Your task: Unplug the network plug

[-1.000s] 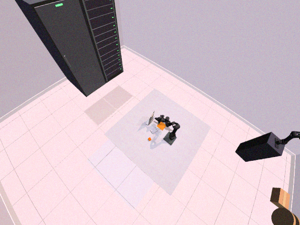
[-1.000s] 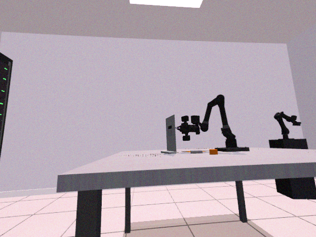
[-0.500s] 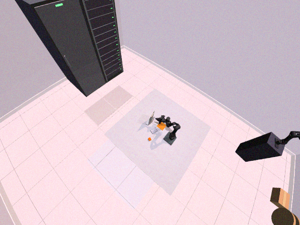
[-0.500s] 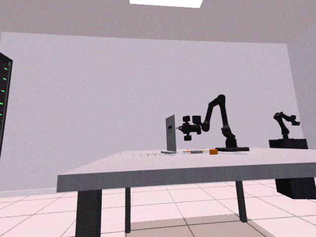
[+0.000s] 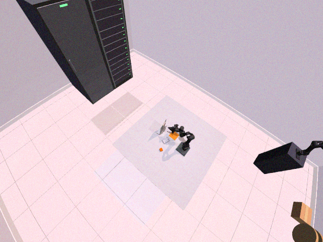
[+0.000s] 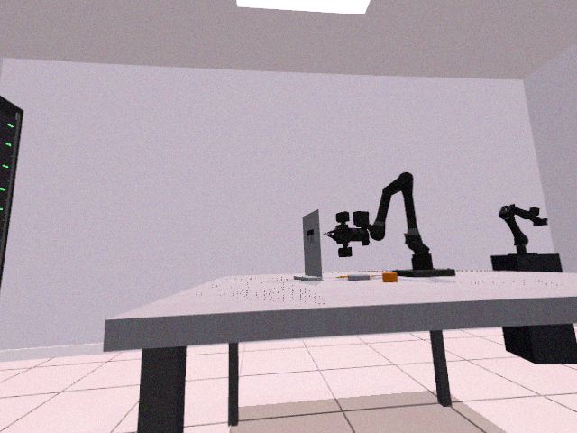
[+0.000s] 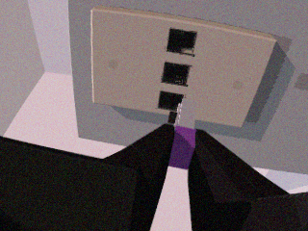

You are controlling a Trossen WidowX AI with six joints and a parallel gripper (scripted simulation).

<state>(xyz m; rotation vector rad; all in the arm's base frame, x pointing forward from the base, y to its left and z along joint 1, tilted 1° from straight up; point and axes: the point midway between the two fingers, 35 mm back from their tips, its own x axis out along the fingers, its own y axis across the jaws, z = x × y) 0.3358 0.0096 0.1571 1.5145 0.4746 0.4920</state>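
Right now the orange flat patch is 110 mm behind my gripper tip, 60 mm to the right of it and 170 mm below it. Also, from my gripper tip: purple network plug (right at my gripper tip); then orange cube (160 mm behind, 250 mm to the left, 160 mm below); then socket panel (80 mm ahead, 30 mm to the left, 60 mm below).
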